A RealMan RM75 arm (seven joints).
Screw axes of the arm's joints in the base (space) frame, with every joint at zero. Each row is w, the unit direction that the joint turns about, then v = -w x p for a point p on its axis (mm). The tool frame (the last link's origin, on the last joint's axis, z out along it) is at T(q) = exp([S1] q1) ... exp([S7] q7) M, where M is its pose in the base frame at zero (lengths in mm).
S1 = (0, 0, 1, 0, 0, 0)
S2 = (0, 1, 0, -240.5, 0, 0)
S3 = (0, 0, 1, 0, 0, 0)
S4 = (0, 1, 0, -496.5, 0, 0)
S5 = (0, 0, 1, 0, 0, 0)
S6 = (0, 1, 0, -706.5, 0, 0)
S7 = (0, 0, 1, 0, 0, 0)
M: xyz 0 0 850.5 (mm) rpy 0 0 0 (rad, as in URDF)
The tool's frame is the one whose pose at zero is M.
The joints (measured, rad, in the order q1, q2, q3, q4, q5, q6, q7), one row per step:
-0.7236 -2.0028 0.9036 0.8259 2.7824 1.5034 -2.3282
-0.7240 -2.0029 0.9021 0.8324 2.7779 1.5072 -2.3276
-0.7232 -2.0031 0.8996 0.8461 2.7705 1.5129 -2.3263
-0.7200 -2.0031 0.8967 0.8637 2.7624 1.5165 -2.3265
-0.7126 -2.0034 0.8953 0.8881 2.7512 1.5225 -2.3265
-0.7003 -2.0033 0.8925 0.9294 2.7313 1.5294 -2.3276
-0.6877 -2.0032 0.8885 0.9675 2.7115 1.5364 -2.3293
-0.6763 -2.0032 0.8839 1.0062 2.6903 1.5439 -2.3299
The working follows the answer.
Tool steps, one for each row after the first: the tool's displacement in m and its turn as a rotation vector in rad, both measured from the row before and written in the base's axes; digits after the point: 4 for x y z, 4 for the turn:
0.0016 0.0007 0.0008 0.0026 -0.0046 -0.0039
0.0025 0.0012 0.0018 0.0066 -0.0067 -0.0077
0.0021 0.0014 0.0027 0.0121 -0.0061 -0.0077
0.0020 0.0008 0.0033 0.0137 -0.0071 -0.0088
0.0035 0.0017 0.0061 0.0270 -0.0117 -0.0159
0.0030 0.0010 0.0058 0.0255 -0.0128 -0.0129
0.0038 0.0011 0.0059 0.0251 -0.0137 -0.0160

Tool pose at each row, in the base's axes (x y z in m, rotation vector in rad; rounded; the steps above come from the unrounded poses):
-0.2868 0.3688 0.0331 -2.4490 -1.3332 0.5372
-0.2852 0.3695 0.0338 -2.4517 -1.3298 0.5288
-0.2827 0.3708 0.0357 -2.4545 -1.3221 0.5139
-0.2806 0.3722 0.0383 -2.4523 -1.3138 0.4955
-0.2785 0.3730 0.0417 -2.4498 -1.3043 0.4744
-0.2750 0.3747 0.0478 -2.4426 -1.2865 0.4363
-0.2720 0.3756 0.0535 -2.4351 -1.2730 0.3991
-0.2682 0.3767 0.0595 -2.4295 -1.2559 0.3606

